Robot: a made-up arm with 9 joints. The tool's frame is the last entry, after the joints. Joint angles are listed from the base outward. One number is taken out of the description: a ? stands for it. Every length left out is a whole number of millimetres.
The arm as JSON. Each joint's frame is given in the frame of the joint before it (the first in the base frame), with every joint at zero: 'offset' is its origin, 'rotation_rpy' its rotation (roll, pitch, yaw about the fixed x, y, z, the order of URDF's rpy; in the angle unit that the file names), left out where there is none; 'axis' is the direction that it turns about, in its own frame. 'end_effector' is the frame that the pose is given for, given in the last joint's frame.
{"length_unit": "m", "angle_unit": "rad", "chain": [
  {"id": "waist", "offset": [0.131, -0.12, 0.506], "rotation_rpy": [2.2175, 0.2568, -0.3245], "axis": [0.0, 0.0, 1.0]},
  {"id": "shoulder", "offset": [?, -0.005, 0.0], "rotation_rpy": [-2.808, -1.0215, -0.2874], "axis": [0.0, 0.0, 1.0]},
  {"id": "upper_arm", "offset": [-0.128, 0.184, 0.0], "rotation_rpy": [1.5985, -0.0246, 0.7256], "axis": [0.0, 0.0, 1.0]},
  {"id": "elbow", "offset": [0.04, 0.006, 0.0], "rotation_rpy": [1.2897, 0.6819, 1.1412], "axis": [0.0, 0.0, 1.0]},
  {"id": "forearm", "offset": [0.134, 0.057, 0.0], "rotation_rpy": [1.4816, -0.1, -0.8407], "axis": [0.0, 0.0, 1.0]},
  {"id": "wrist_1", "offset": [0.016, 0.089, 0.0], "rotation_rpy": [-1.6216, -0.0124, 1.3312], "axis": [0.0, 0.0, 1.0]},
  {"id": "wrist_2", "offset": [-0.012, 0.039, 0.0], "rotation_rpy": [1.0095, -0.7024, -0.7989], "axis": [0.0, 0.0, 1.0]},
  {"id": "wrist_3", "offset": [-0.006, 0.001, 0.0], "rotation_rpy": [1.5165, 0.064, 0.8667], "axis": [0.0, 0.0, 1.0]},
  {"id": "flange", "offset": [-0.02, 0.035, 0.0], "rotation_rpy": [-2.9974, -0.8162, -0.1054], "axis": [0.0, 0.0, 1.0]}
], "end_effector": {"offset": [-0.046, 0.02, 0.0], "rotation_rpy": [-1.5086, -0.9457, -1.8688]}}
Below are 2 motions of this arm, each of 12 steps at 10 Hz.
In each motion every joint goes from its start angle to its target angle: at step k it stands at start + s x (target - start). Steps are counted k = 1, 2, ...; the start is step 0. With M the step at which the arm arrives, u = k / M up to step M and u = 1 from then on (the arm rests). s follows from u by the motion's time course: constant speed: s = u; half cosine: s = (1 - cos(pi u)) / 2; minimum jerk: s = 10 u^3 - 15 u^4 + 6 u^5.
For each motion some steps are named. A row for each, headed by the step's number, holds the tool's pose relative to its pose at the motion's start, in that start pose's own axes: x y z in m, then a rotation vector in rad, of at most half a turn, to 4 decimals.
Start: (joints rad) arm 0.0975 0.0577 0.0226 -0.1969 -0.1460 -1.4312 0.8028 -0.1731 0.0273
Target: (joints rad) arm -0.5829 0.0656 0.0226 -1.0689 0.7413 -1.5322 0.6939 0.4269 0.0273
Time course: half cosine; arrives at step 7
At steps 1, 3, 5, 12:
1: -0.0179 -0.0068 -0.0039 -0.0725 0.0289 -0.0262
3: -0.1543 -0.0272 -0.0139 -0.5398 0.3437 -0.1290
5: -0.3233 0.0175 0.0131 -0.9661 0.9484 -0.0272
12: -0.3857 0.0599 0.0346 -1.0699 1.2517 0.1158

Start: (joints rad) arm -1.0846 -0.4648 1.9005 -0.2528 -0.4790 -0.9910 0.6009 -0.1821 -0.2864
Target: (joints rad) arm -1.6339 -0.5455 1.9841 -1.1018 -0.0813 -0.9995 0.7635 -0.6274 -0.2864
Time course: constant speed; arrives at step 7
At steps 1, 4, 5, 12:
1: -0.0025 0.0131 0.0054 0.0547 0.0736 -0.0962
4: -0.0179 0.0596 0.0294 0.1950 0.3218 -0.3465
5: -0.0253 0.0767 0.0406 0.2306 0.4124 -0.4162
12: -0.0433 0.1116 0.0683 0.2792 0.6015 -0.5330

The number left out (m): -0.335
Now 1 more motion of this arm.
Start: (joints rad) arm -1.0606 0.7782 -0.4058 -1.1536 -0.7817 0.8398 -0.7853 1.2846 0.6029
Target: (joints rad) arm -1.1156 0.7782 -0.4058 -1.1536 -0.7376 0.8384 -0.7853 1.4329 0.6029
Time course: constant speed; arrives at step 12
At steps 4, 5, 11, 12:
4: -0.0057 0.0081 -0.0024 -0.0180 0.0366 0.0250
5: -0.0071 0.0101 -0.0029 -0.0224 0.0457 0.0313
11: -0.0153 0.0221 -0.0063 -0.0486 0.1007 0.0689
12: -0.0166 0.0241 -0.0069 -0.0528 0.1099 0.0752

